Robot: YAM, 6 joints.
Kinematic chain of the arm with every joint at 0, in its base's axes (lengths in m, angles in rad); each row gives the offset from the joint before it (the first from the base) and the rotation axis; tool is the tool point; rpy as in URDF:
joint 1: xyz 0 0 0.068 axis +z
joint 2: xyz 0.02 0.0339 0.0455 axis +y
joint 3: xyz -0.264 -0.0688 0 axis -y
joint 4: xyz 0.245 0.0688 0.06 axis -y
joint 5: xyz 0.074 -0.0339 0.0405 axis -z
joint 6: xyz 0.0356 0 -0.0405 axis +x
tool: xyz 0 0 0 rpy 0 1.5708 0
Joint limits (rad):
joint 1: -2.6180..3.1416
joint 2: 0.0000..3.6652
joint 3: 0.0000..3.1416
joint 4: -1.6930..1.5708
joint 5: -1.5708..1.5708
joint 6: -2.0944..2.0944
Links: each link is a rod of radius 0.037 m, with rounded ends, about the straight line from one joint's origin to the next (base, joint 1, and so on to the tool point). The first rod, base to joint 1, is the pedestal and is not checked.
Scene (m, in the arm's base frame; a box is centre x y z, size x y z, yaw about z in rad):
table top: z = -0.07
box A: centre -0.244 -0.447 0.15 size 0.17 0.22 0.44 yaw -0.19
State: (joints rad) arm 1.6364 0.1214 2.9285 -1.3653 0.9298 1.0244
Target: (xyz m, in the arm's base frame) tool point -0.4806 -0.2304 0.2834
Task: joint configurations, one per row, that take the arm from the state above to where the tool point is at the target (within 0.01 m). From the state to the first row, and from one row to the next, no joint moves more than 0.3 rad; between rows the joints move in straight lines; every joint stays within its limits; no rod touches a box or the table.
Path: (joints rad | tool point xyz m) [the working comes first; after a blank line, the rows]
Joints at the target: 0.4017 0.2211 3.0361 -0.7943 0.7447 1.0244
Straight joint move there: touches box A.

1: 1.5095 0.3812 2.7920 -1.3863 1.0366 1.0947 | 0.0061 -0.4008 0.4093
2: 1.3826 0.6411 2.6556 -1.4072 1.1435 1.1651 | -0.0202 -0.2792 0.5176
3: 1.2557 0.9009 2.5191 -1.4282 1.2503 1.2354 | -0.0087 -0.1358 0.5784
4: 1.1288 1.1608 2.3827 -1.4492 1.3571 1.3057 | 0.0407 0.0046 0.5880
5: 1.0019 1.4206 2.2462 -1.4701 1.4640 1.3761 | 0.1186 0.1197 0.5485
6: 0.8750 1.6804 2.1098 -1.4911 1.5708 1.4464 | 0.2085 0.1942 0.4679
7: 0.7804 1.3886 2.2950 -1.3517 1.4056 1.3620 | 0.1299 0.0792 0.5686
8: 0.6857 1.0967 2.4803 -1.2124 1.2404 1.2776 | -0.0016 -0.0448 0.6148
9: 0.5911 0.8048 2.6655 -1.0730 1.0751 1.1932 | -0.1705 -0.1522 0.5858
10: 0.4964 0.5130 2.8508 -0.9337 0.9099 1.1088 | -0.3448 -0.2187 0.4724
11: 0.4017 0.2211 3.0361 -0.7943 0.7447 1.0244 | -0.4806 -0.2304 0.2834

